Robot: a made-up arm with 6 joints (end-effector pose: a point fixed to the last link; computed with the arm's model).
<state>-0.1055 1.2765 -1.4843 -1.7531 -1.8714 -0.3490</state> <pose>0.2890 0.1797 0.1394 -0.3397 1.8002 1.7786</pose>
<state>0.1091 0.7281 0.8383 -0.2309 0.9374 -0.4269</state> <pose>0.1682 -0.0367 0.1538 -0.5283 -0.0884 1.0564</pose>
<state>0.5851 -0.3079 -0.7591 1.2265 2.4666 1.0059</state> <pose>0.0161 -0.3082 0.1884 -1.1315 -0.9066 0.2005</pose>
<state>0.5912 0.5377 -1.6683 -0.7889 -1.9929 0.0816</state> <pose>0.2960 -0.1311 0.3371 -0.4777 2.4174 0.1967</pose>
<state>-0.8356 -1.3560 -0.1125 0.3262 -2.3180 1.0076</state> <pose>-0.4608 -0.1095 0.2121 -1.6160 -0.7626 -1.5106</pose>
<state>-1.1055 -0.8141 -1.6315 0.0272 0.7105 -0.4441</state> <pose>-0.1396 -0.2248 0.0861 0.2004 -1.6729 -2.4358</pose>
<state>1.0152 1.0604 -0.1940 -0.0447 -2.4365 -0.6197</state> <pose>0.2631 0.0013 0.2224 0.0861 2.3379 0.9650</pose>
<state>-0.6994 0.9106 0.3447 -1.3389 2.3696 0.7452</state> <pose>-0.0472 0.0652 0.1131 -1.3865 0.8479 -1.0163</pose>
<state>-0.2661 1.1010 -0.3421 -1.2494 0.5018 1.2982</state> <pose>0.2286 0.0326 0.1604 -1.4383 1.5200 -0.2946</pose>
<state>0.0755 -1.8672 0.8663 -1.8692 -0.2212 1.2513</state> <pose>-0.2450 0.0794 -0.0648 2.9548 -0.1263 -0.2139</pose>
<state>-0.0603 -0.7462 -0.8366 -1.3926 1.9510 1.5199</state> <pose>-0.1145 -0.1881 0.1367 -0.9652 0.7400 -2.8275</pose>
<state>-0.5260 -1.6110 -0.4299 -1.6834 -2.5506 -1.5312</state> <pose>-0.4481 -0.1117 0.0899 1.0315 -1.6667 -1.1789</pose>
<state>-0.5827 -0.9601 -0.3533 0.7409 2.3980 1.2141</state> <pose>-0.2704 -0.2436 0.2485 -1.1992 0.7878 -0.6968</pose>
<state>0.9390 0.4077 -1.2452 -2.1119 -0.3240 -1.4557</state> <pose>0.0608 -0.2142 0.4627 -0.8778 -1.0981 0.8293</pose>
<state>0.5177 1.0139 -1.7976 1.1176 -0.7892 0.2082</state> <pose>0.2885 0.0631 0.2164 1.2240 -1.0201 1.1418</pose>
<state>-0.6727 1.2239 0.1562 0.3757 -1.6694 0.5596</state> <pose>-0.0960 0.1496 -0.1117 0.9201 -0.8642 -1.2105</pose>
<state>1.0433 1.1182 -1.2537 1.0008 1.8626 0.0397</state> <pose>-0.0216 0.0989 0.3360 1.6502 0.7483 -0.9213</pose>
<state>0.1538 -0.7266 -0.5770 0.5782 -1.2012 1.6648</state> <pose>-0.0210 -0.2973 -0.1253 1.3100 -1.6664 -0.7155</pose>
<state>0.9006 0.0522 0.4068 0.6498 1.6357 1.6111</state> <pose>0.0580 -0.1794 0.2173 -0.3232 -0.1369 -0.8894</pose>
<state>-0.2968 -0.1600 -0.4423 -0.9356 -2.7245 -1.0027</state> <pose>-0.1207 -0.1863 -0.0593 2.8380 0.7402 0.0159</pose>
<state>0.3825 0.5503 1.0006 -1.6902 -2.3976 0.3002</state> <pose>0.1567 0.1470 0.0508 -1.7940 0.2995 -2.4256</pose>
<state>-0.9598 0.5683 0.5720 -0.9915 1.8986 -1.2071</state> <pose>-0.0398 -0.0196 0.1061 -0.9088 0.5098 1.0636</pose>
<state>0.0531 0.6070 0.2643 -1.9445 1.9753 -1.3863</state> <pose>0.0926 0.0088 0.1610 -1.5218 0.2440 0.1787</pose>
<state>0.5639 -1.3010 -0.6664 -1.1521 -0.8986 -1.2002</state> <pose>-0.2182 -0.3571 -0.1466 1.0672 -0.2936 -0.0141</pose>
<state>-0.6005 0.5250 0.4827 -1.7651 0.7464 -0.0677</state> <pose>-0.0237 -0.1768 0.0545 -0.0496 1.8112 -0.2343</pose>
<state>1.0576 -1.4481 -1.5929 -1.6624 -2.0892 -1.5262</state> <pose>-0.0706 -0.3344 -0.1987 1.6485 -1.0815 0.0382</pose>
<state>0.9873 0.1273 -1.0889 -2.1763 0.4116 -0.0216</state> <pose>-0.0108 -0.2538 0.3521 -0.4221 -0.0625 -0.7899</pose>
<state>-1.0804 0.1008 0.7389 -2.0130 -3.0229 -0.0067</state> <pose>-0.1272 -0.0011 -0.0333 2.3195 -1.2373 0.3279</pose>
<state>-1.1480 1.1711 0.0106 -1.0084 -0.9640 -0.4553</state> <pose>-0.1097 0.0936 -0.1543 1.5055 2.0324 1.8529</pose>
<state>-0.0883 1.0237 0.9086 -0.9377 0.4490 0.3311</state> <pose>0.1550 -0.0119 0.0216 -0.1857 1.3881 0.8866</pose>
